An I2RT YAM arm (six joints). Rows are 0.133 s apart.
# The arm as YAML. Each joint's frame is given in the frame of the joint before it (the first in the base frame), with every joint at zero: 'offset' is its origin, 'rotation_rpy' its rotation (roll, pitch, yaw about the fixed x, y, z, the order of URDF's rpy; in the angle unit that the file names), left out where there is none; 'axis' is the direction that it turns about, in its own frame. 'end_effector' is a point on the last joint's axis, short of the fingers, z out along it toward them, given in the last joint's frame.
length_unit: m
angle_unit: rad
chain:
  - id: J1
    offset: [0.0, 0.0, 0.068]
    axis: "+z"
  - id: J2
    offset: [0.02, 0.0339, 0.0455]
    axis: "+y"
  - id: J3
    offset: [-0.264, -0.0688, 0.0]
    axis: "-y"
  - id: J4
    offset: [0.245, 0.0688, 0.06]
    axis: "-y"
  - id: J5
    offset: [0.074, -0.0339, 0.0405]
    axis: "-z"
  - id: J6
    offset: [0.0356, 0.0, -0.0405]
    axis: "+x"
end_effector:
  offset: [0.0, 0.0, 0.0]
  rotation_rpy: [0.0, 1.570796, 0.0]
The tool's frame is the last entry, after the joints.
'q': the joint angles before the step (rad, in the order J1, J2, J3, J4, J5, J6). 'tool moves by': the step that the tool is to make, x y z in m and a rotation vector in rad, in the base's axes. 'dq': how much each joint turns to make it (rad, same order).
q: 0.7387 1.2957 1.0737 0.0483 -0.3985 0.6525
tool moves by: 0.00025 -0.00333 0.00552 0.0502 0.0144 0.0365
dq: -0.0148 -0.0080 -0.0012 0.0336 -0.0579 0.0424
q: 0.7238 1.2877 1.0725 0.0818 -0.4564 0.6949
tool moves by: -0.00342 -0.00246 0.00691 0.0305 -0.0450 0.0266
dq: -0.0015 -0.0168 -0.0049 0.0370 -0.0271 -0.0111
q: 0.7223 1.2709 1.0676 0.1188 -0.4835 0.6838
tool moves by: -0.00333 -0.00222 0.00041 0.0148 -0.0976 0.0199
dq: 0.0000 -0.0164 -0.0321 0.0695 -0.0168 -0.0618
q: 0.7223 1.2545 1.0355 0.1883 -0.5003 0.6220
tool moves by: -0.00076 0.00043 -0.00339 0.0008 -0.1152 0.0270
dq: 0.0000 0.0004 -0.0316 0.0763 -0.0263 -0.0870
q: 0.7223 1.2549 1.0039 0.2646 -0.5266 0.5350
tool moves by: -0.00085 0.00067 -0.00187 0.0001 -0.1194 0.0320
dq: 0.0000 0.0030 -0.0230 0.0687 -0.0347 -0.0908
